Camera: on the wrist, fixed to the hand. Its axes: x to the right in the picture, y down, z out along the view.
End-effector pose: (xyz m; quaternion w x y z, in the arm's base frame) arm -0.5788 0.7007 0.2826 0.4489 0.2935 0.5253 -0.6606
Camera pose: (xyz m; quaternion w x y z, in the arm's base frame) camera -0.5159 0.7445 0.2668 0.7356 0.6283 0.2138 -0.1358
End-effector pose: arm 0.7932 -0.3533 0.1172 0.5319 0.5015 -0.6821 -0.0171
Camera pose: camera 0.7809 -0.2839 0.1511 0.4527 -0.1134 -0.7908 0.3960
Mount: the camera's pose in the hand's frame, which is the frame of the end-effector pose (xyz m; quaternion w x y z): -0.0256 0.0615 -0.0410 0.7166 -0.0037 0.0848 0.6923
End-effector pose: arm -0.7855 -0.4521 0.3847 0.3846 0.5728 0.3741 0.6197
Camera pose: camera -0.8281 -0.5023 0.4269 0.1830 -0.6155 0.0981 -0.7603
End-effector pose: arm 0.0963 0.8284 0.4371 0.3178 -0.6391 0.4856 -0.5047
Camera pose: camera 0.0383 0.8359 0.3852 0.5336 -0.0802 0.8193 -0.1941
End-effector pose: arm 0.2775 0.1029 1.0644 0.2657 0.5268 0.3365 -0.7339
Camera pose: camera 0.3554 0.0966 1.0667 0.6719 0.6717 -0.0983 -0.2961
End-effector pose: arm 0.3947 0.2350 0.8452 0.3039 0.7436 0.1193 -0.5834
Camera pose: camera 0.4526 0.2154 0.8940 0.6143 0.6638 -0.4014 -0.1442
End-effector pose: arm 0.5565 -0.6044 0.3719 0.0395 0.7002 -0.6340 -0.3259
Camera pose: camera 0.5247 -0.6076 0.4433 0.3103 0.0903 -0.9345 -0.1492
